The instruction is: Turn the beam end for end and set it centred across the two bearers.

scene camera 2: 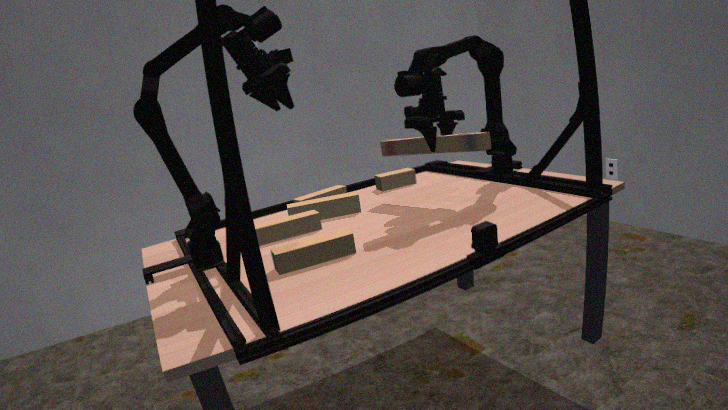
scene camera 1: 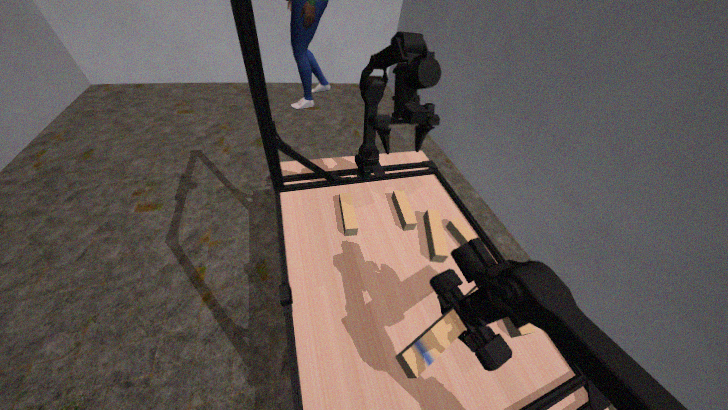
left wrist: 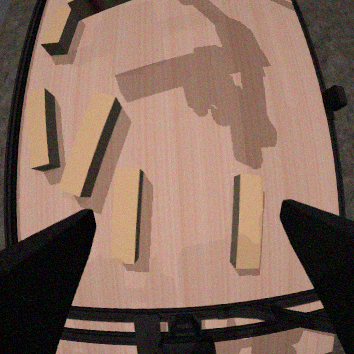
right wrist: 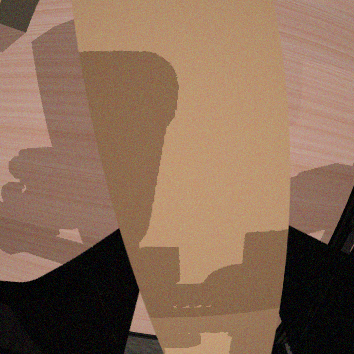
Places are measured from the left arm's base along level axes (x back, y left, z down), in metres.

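Pixels of known places: left gripper, fingertip midpoint: [scene camera 2: 285, 109] [scene camera 1: 402, 153] [left wrist: 188, 214]; right gripper, fingertip midpoint: [scene camera 2: 439, 150] [scene camera 1: 449, 323] [right wrist: 201, 222]; left arm's base, origin of the base link: [scene camera 2: 208, 264] [scene camera 1: 363, 173] [left wrist: 184, 328]; right arm's base, origin of the base link: [scene camera 2: 503, 173].
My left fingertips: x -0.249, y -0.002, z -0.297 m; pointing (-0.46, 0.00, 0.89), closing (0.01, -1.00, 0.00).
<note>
For each thing: its top centre in the pictures, then the offset to it from my left fingertips.
- beam, middle of its top: [right wrist: 206, 261] [scene camera 1: 464, 313] [scene camera 2: 431, 133] dx -0.405, dy +0.013, dz +0.129 m
- slanted block, middle of its top: [left wrist: 85, 140] [scene camera 2: 322, 199] [scene camera 1: 437, 230] dx -0.121, dy +0.166, dz +0.266 m
- short block, middle of its top: [left wrist: 56, 22] [scene camera 2: 394, 172] [scene camera 1: 516, 310] dx -0.433, dy +0.270, dz +0.269 m
My right gripper [scene camera 1: 464, 321] [scene camera 2: 439, 142] [right wrist: 201, 222] is shut on the beam [scene camera 1: 439, 337] [scene camera 2: 410, 146] [right wrist: 225, 125] around its middle, high above the table. The beam's blue band shows near its lower-left end in scene camera 1 and its right end in scene camera 2; a dull reddish mark shows near its left end there. Two roughly parallel blocks, seemingly the bearers, lie apart below my left gripper: one block [scene camera 1: 347, 213] [scene camera 2: 314, 254] [left wrist: 249, 220] and another block [scene camera 1: 402, 207] [scene camera 2: 290, 228] [left wrist: 126, 215]. My left gripper [scene camera 1: 402, 151] [scene camera 2: 284, 107] [left wrist: 188, 214] is open and empty, raised above the table.
A slanted block [scene camera 1: 434, 234] [scene camera 2: 331, 206] [left wrist: 90, 145] and another block [scene camera 1: 464, 230] [left wrist: 39, 130] lie near one long edge. A short block [scene camera 1: 529, 329] [scene camera 2: 396, 179] [left wrist: 56, 25] lies farther along it. A black frame [scene camera 2: 356, 314] borders the table.
</note>
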